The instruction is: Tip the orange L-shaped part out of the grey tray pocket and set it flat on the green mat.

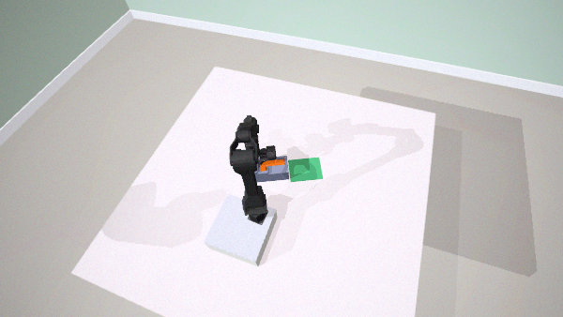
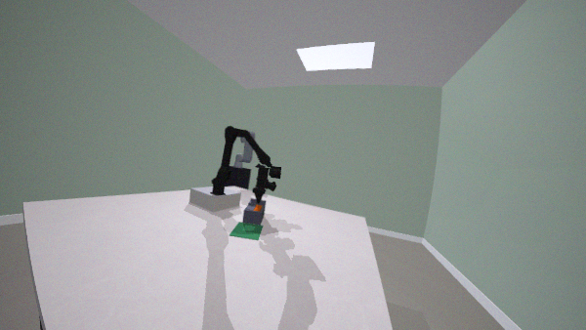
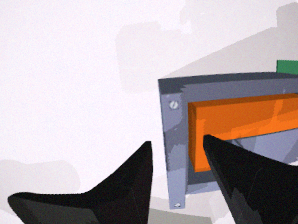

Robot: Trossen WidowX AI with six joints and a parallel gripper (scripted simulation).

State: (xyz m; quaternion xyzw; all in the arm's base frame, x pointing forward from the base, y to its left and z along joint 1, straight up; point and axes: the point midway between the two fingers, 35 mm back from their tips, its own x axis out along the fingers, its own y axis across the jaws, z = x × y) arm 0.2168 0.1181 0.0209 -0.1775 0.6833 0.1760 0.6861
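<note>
The orange L-shaped part lies 2 cm ahead of my gripper tip, 5 cm to the right of it and 2 cm below it. Also, from my gripper tip: green mat (10 cm ahead, 20 cm to the right, 9 cm below).
</note>
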